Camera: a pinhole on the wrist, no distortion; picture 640 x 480 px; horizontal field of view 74.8 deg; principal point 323.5 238.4 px. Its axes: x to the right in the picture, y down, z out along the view. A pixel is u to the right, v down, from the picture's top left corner.
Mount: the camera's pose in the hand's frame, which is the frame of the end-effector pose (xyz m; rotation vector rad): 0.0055 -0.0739 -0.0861 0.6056 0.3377 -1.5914
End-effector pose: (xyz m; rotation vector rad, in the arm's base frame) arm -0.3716 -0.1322 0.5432 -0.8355 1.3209 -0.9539
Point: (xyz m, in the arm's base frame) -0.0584 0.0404 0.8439
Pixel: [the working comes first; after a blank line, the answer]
In the camera's frame: -0.1434 -0.2079 0.4486

189.7 44.4
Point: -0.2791 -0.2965 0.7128
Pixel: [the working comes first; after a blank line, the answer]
In the camera's frame: 0.0006 0.1203 0.2230

324.5 464.3
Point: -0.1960 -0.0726 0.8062
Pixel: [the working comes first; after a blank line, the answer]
In the camera's frame: -0.0502 -0.1077 0.3286

259.6 101.2
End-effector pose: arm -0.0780 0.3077 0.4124 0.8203 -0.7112 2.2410
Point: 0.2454 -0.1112 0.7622
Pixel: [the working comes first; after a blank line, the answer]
In the camera's frame: -0.4169 -0.0148 0.5851

25.2 227.8
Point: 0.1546 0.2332 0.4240
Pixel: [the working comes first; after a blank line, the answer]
In the camera's frame: -0.0853 -0.1257 0.2402

174.9 19.3
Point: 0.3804 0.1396 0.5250
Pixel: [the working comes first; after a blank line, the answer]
In the camera's frame: -0.0964 -0.1798 0.4988

242.6 87.6
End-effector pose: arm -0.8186 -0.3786 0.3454 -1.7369 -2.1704 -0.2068
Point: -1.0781 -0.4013 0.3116
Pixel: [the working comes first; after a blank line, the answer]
In the camera's frame: 0.0587 0.0525 0.2245

433.0 336.2
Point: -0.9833 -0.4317 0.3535
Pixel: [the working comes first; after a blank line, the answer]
In the camera's frame: 0.0306 0.0040 0.1321

420.3 251.1
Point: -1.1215 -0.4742 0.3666
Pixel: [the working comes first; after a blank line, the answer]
In the camera's frame: 0.1510 0.0129 0.2127

620.7 263.8
